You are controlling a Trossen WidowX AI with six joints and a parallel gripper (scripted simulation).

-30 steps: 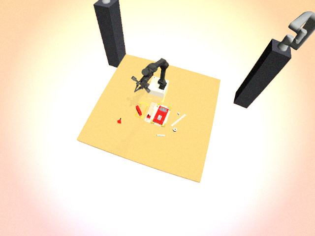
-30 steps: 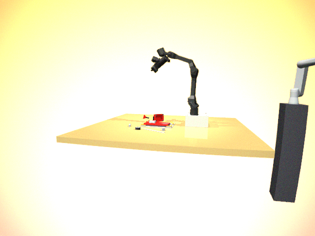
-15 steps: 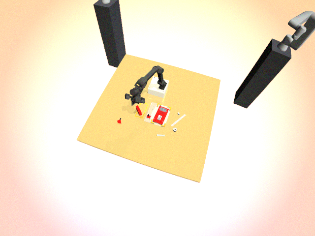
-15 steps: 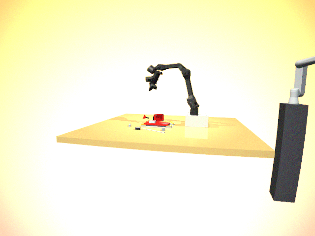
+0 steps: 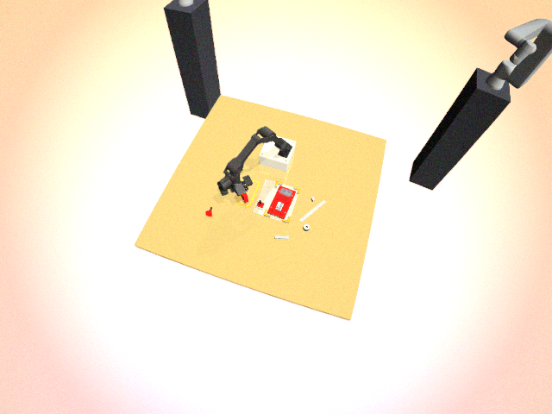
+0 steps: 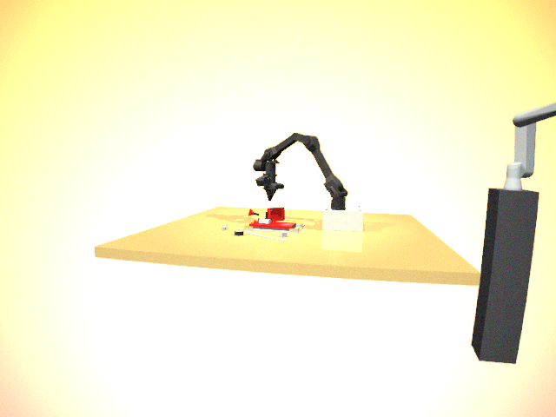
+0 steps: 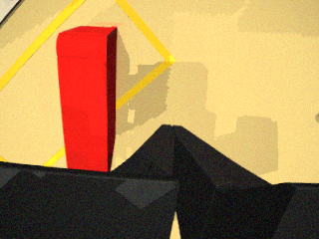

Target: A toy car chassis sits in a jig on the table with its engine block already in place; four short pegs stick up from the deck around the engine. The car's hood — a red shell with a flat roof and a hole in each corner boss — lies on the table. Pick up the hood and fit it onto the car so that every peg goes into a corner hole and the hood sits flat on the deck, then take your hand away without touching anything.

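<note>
Now: the hood 40 mm behind my gripper tip, 20 mm to the left of it and 70 mm below it. From my gripper tip the other things lie so: wheel: 450 mm to the left, 90 mm below; short rod: 110 mm ahead, 340 mm to the left, 100 mm below; white strip: 120 mm behind, 450 mm to the left, 100 mm below.
</note>
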